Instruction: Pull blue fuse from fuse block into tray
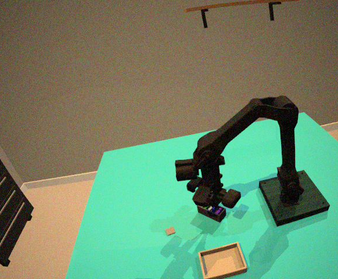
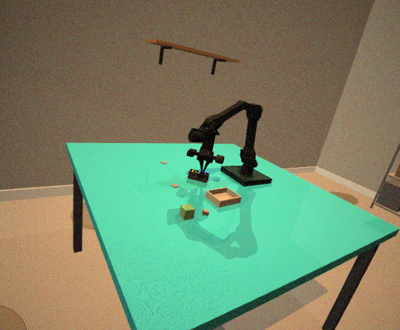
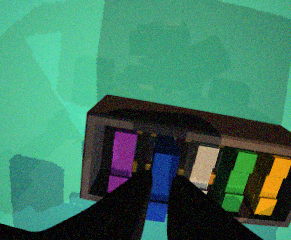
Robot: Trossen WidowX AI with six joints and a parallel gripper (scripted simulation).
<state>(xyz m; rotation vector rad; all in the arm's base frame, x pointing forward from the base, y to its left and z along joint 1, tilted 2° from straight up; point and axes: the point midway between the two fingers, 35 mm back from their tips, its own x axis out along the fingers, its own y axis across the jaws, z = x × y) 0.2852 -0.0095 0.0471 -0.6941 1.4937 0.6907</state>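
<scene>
Right now my gripper tip is 10 mm past the purple fuse, 10 mm to the right of it and 20 mm above it. Round my gripper tip: green fuse: 30 mm ahead, 20 mm to the right, 20 mm below; then blue fuse: 10 mm below; then white fuse: 10 mm ahead, 10 mm to the right, 20 mm below.
</scene>
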